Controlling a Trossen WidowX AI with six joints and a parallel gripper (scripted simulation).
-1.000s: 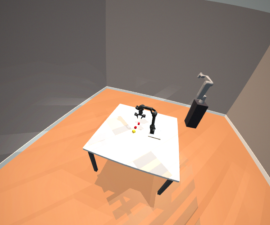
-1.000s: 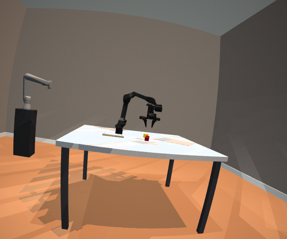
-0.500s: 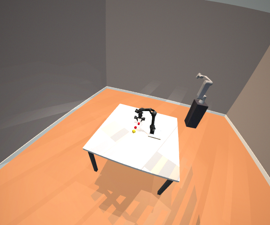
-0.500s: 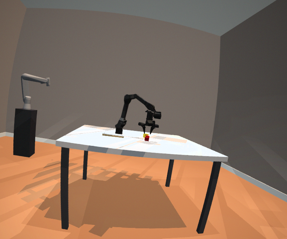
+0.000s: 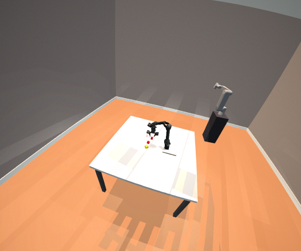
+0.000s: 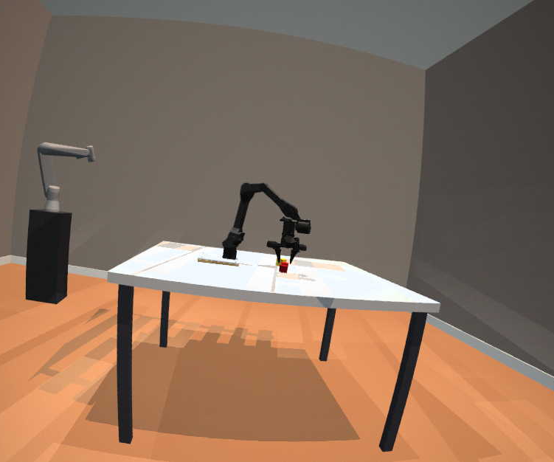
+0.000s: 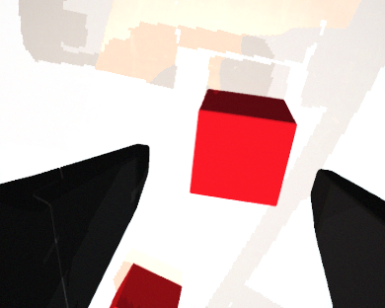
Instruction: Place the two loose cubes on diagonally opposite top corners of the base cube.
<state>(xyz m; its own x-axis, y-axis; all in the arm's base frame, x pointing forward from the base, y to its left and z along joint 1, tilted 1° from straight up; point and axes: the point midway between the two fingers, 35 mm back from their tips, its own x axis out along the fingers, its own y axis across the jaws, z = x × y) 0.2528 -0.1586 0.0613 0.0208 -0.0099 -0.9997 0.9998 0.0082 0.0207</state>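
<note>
Now: gripper tip 22 cm to the right of the yellow base cube, 4 cm short of it and 2 cm above it. Also, from my gripper tip: red cube 11 cm to the left, 4 cm ahead, 3 cm below.
</note>
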